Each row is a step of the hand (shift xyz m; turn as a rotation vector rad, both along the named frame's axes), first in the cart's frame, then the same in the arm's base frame.
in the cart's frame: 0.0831 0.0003 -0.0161 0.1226 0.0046 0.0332
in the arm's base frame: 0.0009 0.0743 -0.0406 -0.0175 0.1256 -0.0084
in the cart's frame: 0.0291 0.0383 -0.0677 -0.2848 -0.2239 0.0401
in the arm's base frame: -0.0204 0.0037 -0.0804 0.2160 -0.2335 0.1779
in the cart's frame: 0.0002 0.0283 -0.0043 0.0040 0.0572 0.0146
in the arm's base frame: -0.0262 -0.0043 -0.0107 -0.0591 0.0015 -0.0013
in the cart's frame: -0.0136 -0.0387 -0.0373 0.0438 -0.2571 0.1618
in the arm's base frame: 0.0475 -0.0193 -0.0210 0.2045 0.1178 0.1963
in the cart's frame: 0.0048 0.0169 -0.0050 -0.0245 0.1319 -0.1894
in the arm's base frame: -0.0152 0.0012 -0.0101 -0.0772 -0.0932 -0.1981
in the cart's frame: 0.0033 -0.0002 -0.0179 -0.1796 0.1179 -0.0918
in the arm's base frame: 0.0047 -0.0020 -0.0175 -0.0834 -0.2107 -0.0569
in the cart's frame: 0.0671 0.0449 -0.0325 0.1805 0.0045 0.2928
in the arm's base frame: -0.0373 0.0492 -0.0613 -0.0870 0.2558 0.2129
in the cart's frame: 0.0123 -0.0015 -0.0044 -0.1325 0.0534 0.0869
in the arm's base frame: 0.0021 0.0106 -0.0075 -0.0693 -0.1068 0.1084
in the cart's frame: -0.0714 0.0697 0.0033 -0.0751 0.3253 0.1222
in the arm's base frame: -0.0655 -0.0748 0.0086 -0.3429 -0.0730 0.0589
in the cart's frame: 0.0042 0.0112 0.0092 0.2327 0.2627 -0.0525
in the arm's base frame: -0.0134 0.0054 0.0045 -0.2484 0.1760 -0.1824
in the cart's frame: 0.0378 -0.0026 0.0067 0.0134 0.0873 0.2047
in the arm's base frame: -0.0006 0.0382 -0.0049 -0.1379 0.0621 0.1638
